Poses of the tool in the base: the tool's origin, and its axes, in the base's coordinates. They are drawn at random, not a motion.
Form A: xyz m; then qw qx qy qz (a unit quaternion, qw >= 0).
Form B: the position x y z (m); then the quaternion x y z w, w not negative. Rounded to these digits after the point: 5 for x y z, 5 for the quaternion.
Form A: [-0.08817 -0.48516 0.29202 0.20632 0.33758 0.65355 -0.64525]
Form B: [-0.08817 -0.48516 0.29202 0.33758 0.65355 -0.64525 0.20632]
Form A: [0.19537 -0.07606 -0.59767 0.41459 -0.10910 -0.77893 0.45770]
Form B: [0.19537 -0.07606 -0.59767 -0.10910 -0.77893 0.45770 0.41459]
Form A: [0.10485 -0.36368 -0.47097 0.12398 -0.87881 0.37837 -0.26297]
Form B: [0.10485 -0.36368 -0.47097 -0.87881 0.37837 -0.26297 0.12398]
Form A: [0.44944 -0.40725 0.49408 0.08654 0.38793 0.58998 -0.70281]
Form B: [0.44944 -0.40725 0.49408 0.38793 0.58998 -0.70281 0.08654]
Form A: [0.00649 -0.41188 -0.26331 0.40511 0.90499 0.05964 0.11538]
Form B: [0.00649 -0.41188 -0.26331 0.90499 0.05964 0.11538 0.40511]
